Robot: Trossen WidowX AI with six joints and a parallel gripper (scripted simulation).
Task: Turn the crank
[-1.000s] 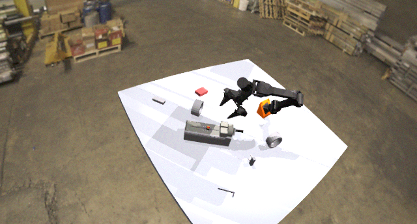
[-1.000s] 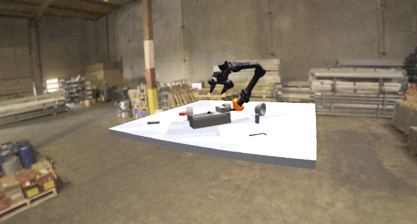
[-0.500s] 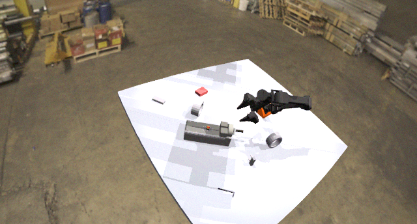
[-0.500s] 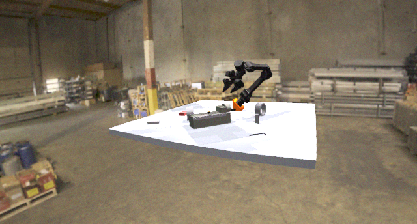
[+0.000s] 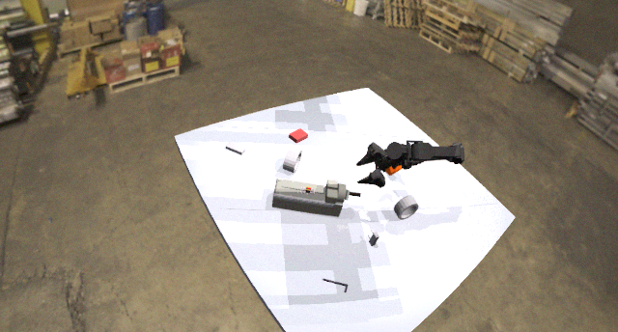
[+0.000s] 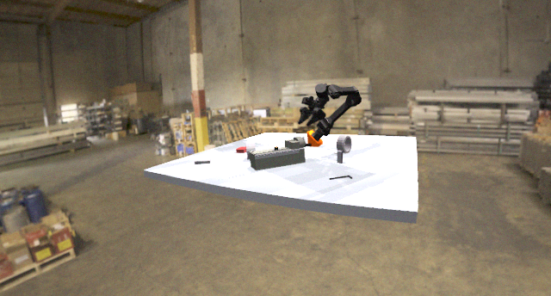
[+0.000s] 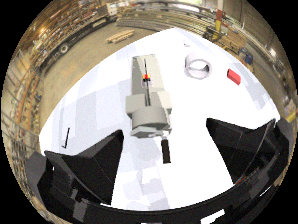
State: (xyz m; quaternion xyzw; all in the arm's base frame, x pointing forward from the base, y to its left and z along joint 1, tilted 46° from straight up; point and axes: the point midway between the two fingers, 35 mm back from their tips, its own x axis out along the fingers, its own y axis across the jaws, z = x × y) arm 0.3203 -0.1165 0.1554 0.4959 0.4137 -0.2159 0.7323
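The dark crank handle is 110 mm below my gripper tip, 20 mm behind it and 10 mm to the left of it. From my gripper tip the other things lie so: hex key (290 mm ahead, 250 mm to the left, 180 mm below); red pointer (120 mm ahead, 100 mm to the right, 100 mm below); small clip (190 mm to the left, 150 mm below, 60 mm ahead).
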